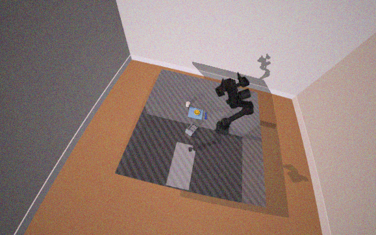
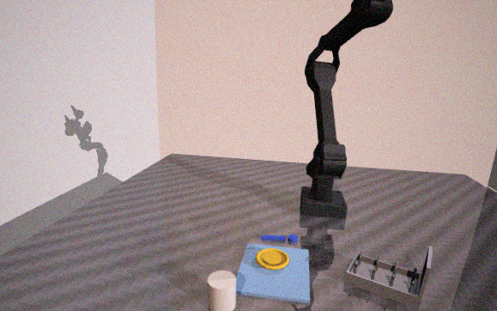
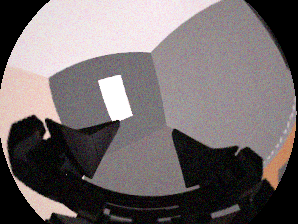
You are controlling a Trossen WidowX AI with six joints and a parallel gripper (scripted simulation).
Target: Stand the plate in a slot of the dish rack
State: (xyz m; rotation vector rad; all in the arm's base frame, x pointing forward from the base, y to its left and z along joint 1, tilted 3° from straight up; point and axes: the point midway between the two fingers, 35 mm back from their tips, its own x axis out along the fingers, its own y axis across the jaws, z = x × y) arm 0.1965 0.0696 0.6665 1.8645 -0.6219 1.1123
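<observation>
Right now my gripper tip is 72 cm above the small yellow plate, 18 cm to the left of it and 10 cm short of it. From my gripper tip the other things lie so: white dish rack 71 cm below, 10 cm ahead, 3 cm to the left; then small blue bar 73 cm below, 17 cm to the right; then light blue flat pad 73 cm below, 17 cm to the right, 11 cm ahead.
</observation>
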